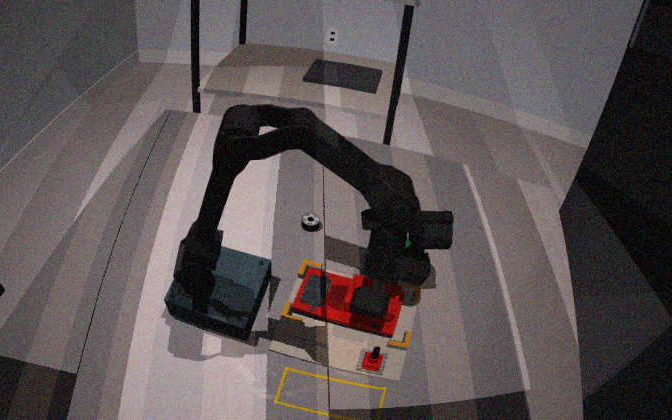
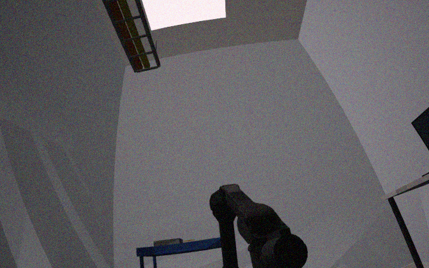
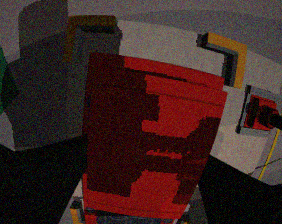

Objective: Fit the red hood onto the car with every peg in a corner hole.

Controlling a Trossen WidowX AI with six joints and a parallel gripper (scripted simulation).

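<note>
Now: gripper tip 1 cm below the red hood. From my gripper tip the other things lie so: green patch: 21 cm to the left, 5 cm below, 2 cm ahead.
</note>
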